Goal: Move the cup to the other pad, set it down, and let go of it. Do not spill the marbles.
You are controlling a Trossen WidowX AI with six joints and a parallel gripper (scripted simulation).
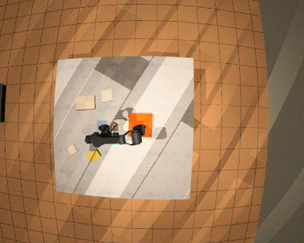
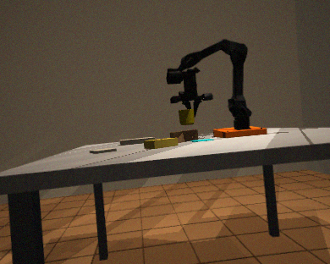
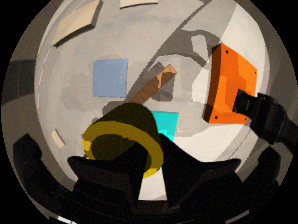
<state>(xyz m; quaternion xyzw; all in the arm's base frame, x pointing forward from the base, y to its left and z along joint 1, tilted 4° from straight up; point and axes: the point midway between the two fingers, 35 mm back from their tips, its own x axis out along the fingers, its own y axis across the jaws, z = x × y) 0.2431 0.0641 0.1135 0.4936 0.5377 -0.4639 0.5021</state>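
My gripper tip is now 12 cm above the teal pad, 4 cm to the right of it and 2 cm past it. Also, from my gripper tip: light blue pad 12 cm below, 11 cm ahead, 6 cm to the right; long wooden bar 9 cm below, 4 cm ahead, 1 cm to the right; olive-yellow cup 2 cm ahead.
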